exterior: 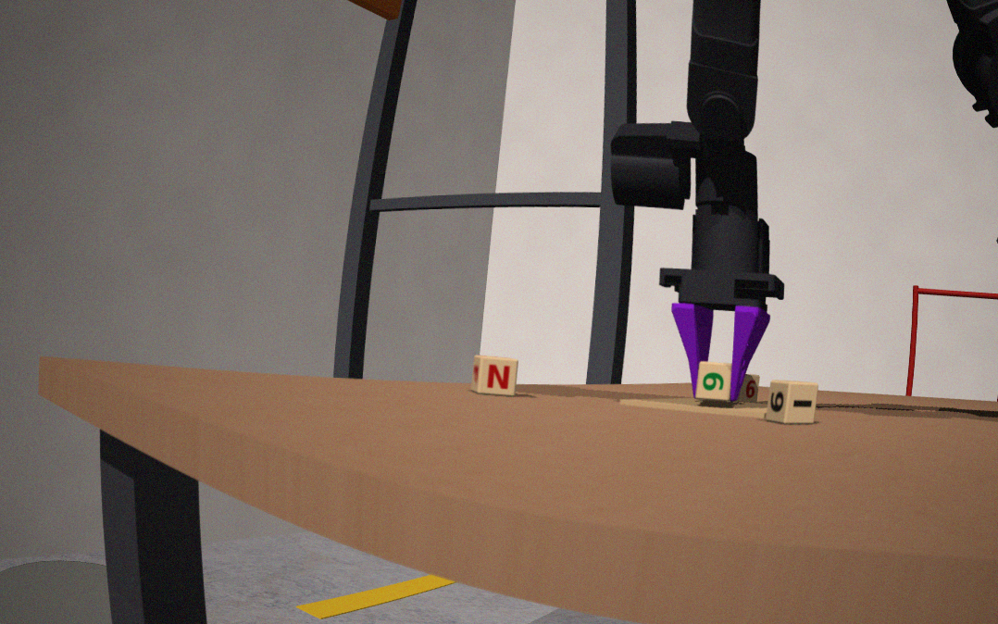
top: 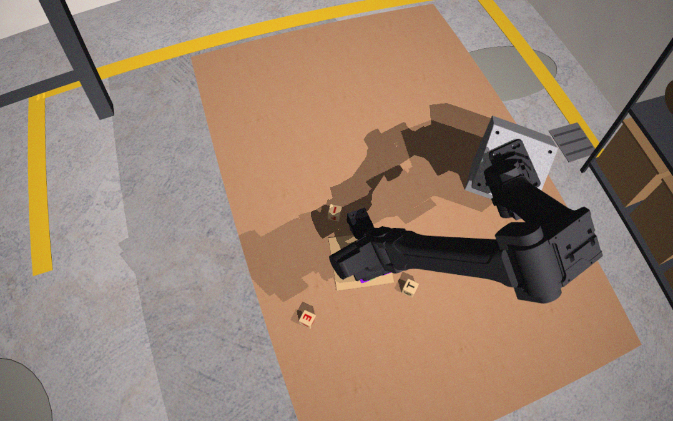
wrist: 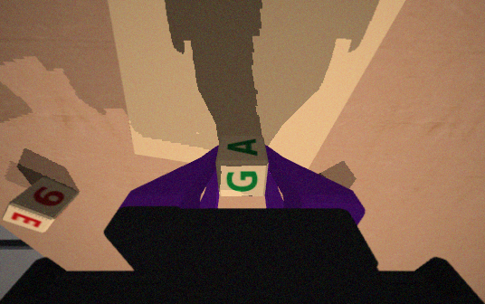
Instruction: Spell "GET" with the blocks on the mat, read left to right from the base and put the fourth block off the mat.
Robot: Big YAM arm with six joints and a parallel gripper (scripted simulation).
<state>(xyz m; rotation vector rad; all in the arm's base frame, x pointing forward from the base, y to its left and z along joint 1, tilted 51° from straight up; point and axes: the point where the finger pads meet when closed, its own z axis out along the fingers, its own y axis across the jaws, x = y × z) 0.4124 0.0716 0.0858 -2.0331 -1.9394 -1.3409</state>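
Right now the G block is 10 mm above my hand. The rest, counted from my hand: E block 160 mm ahead, 80 mm to the left; then square mat 10 mm ahead, 50 mm to the right, 20 mm below.
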